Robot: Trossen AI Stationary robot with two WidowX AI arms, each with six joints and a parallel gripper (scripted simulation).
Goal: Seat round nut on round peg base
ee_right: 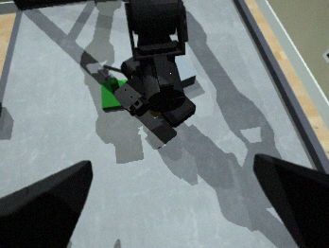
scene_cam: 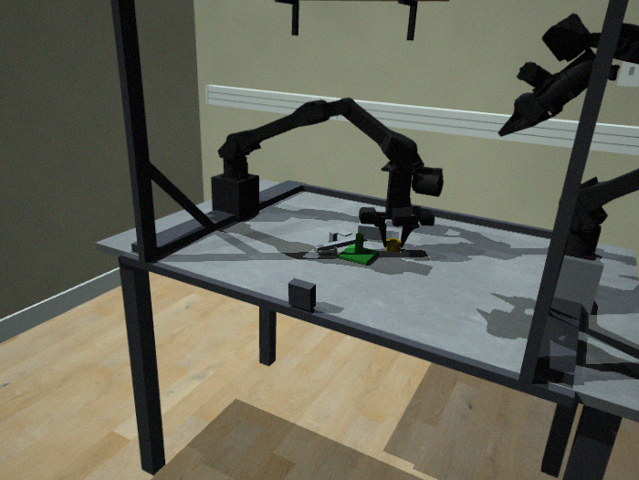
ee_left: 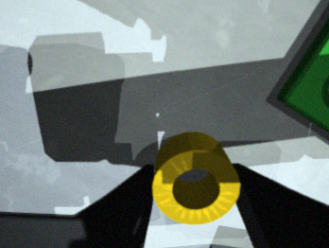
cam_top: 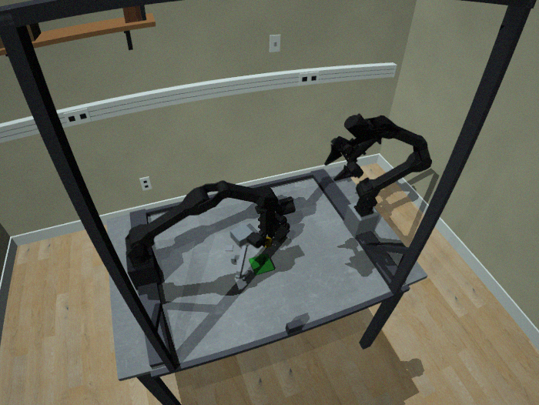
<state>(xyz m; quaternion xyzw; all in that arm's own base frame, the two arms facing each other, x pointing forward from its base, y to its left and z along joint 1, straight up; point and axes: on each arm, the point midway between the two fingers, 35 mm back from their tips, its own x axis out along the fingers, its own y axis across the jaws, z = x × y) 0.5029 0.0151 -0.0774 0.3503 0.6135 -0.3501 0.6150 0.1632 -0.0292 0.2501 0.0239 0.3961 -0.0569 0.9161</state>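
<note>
The thin grey bar lies 6 cm behind my left hand, 13 cm to the left of it and 4 cm below it. Also, from my left hand: grey block (6 cm ahead, 9 cm to the left, 2 cm below).
</note>
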